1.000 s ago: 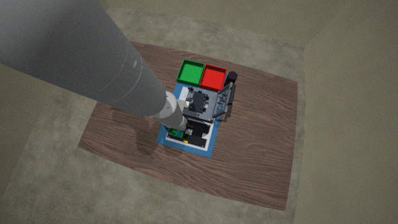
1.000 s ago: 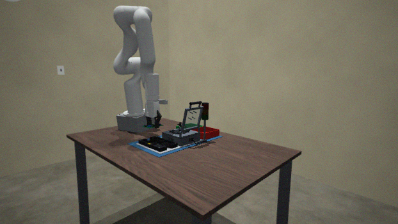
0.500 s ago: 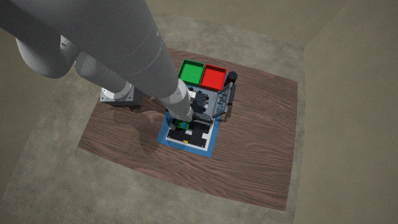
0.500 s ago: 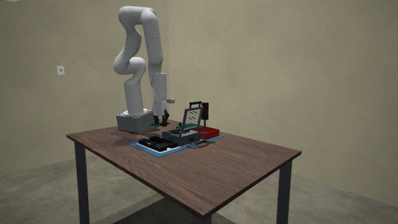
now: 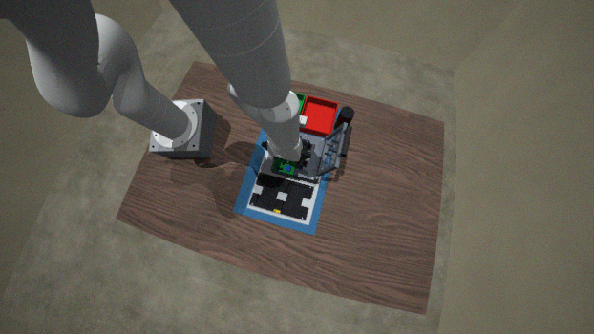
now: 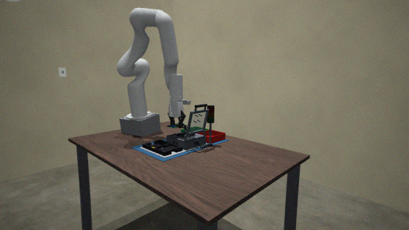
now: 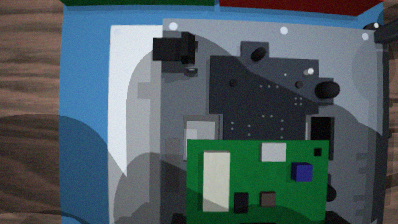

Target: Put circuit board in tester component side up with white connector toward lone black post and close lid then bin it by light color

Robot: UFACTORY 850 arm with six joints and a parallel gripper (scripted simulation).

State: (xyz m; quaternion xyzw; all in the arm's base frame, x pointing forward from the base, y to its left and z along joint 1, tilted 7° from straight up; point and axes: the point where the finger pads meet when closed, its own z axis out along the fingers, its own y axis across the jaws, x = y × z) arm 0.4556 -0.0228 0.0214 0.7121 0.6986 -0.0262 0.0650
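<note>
Now: the tester lid 14 cm ahead of my hand, 5 cm to the left of it and 5 cm above it. Also, from my hand: red bin 7 cm ahead, 25 cm to the left, 12 cm below; green bin 8 cm behind, 25 cm to the left, 12 cm below; green circuit board right at my hand.
</note>
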